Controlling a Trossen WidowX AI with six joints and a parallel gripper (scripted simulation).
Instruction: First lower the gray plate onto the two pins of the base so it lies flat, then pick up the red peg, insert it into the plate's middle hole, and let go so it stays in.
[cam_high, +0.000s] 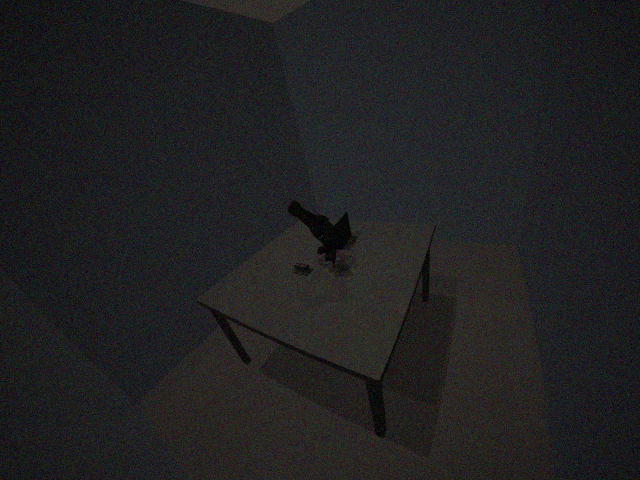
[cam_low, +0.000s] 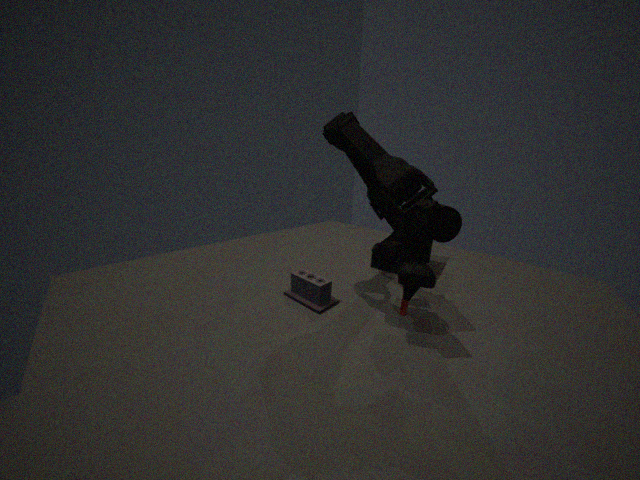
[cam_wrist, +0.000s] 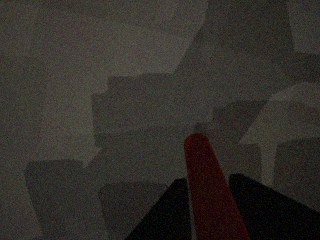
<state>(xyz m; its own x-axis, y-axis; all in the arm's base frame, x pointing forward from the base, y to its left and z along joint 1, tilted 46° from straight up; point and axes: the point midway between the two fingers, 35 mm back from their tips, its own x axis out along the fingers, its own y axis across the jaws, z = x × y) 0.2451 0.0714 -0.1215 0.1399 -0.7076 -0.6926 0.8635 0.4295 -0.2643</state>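
My gripper tip is now 100 mm short of the gray plate and 190 mm to the left of it. The rest, counted from my gripper tip: red peg right at my gripper tip; then base 100 mm ahead, 190 mm to the right, 30 mm below.
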